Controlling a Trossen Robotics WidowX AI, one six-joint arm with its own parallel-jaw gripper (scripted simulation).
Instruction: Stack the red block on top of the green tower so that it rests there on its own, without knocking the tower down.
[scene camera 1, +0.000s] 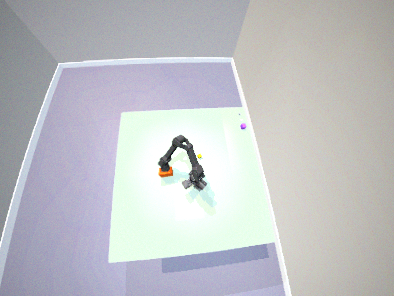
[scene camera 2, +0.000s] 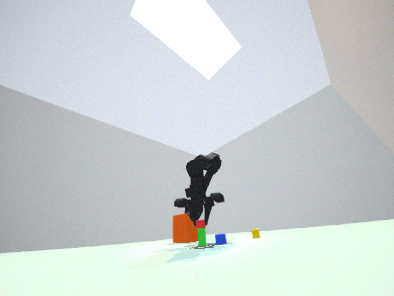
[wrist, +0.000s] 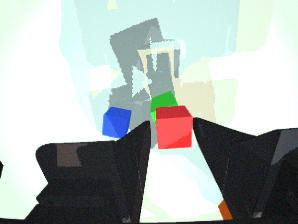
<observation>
In view: the gripper (scene camera 2: 200, 225), a red block (wrist: 174, 123) and a blue block (wrist: 116, 121).
The gripper also shows in the wrist view (wrist: 171, 124).
</observation>
